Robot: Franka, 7 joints.
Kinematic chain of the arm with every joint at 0, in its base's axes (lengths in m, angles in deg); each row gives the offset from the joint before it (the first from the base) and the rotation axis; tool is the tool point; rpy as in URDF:
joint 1: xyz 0 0 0.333 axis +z
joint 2: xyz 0 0 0 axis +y
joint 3: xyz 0 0 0.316 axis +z
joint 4: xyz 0.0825 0 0 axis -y
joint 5: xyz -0.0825 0 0.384 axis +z
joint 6: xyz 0 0 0 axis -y
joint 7: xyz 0.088 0 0 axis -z
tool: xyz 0 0 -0.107 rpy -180 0 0
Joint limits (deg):
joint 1: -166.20..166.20
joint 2: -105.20..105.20
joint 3: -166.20..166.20
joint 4: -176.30..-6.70
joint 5: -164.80..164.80
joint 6: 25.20..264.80
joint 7: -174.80..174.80
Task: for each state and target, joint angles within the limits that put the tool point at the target. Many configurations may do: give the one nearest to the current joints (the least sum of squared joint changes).
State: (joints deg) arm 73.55 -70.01 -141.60 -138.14 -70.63 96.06 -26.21
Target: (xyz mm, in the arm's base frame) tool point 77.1 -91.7 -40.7
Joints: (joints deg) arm 72.24 -70.78 -150.42 -147.80 -69.17 92.45 -26.21
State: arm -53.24 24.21 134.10 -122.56 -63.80 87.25 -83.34
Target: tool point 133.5 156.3 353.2
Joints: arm -68.88 42.18 142.69 -162.20 -41.51 48.20 -83.34
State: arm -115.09 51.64 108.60 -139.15 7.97 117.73 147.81
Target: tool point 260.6 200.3 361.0
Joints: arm -94.20 48.68 121.91 -157.72 10.25 114.28 147.81
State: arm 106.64 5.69 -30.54 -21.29 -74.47 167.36 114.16
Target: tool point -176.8 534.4 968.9
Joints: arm 114.43 25.29 -26.38 -27.93 -73.91 162.78 114.16
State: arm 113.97 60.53 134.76 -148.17 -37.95 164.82 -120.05
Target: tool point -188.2 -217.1 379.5
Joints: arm 85.34 68.23 124.04 -176.30 -38.94 148.39 -120.05
